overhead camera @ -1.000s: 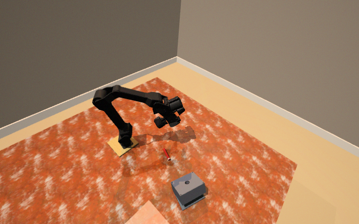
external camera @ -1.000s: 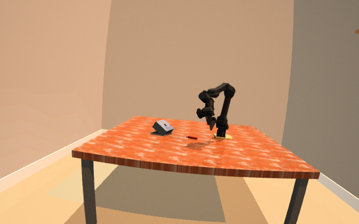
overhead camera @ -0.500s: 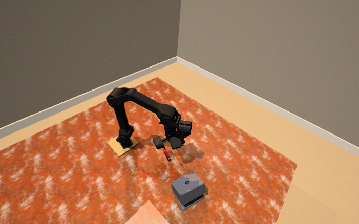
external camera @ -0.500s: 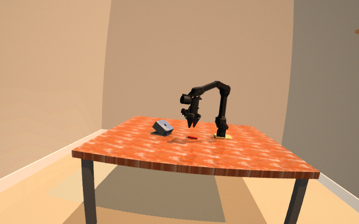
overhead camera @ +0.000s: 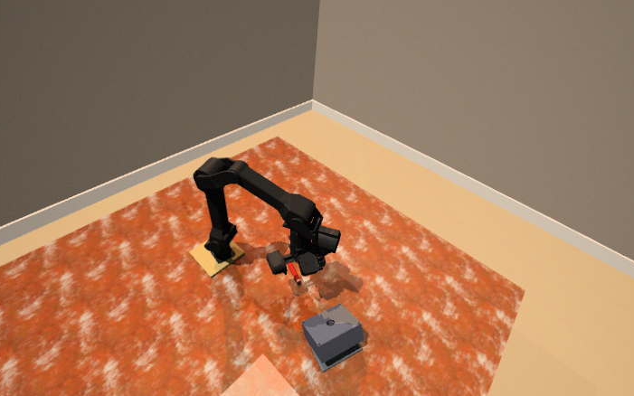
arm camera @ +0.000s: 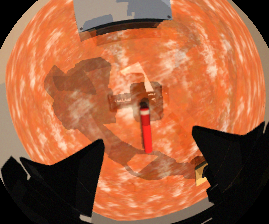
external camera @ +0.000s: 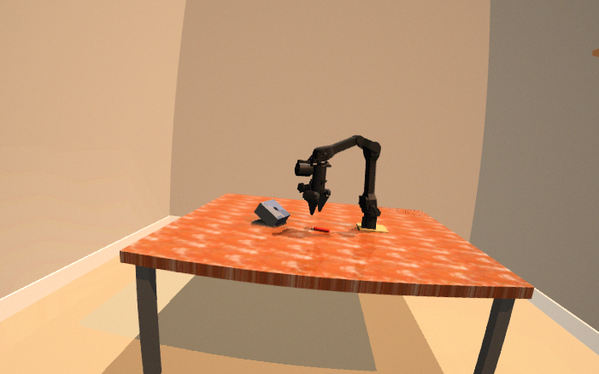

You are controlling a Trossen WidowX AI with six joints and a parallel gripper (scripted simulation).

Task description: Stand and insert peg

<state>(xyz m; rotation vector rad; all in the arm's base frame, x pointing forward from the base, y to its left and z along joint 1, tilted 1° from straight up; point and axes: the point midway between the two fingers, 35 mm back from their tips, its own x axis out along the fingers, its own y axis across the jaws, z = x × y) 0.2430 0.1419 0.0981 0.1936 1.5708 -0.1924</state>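
My gripper tip is now 10 mm past the red peg and 70 mm above it. The rest, counted from my gripper tip: sloped panel: 200 mm ahead, 40 mm to the right, 30 mm below.
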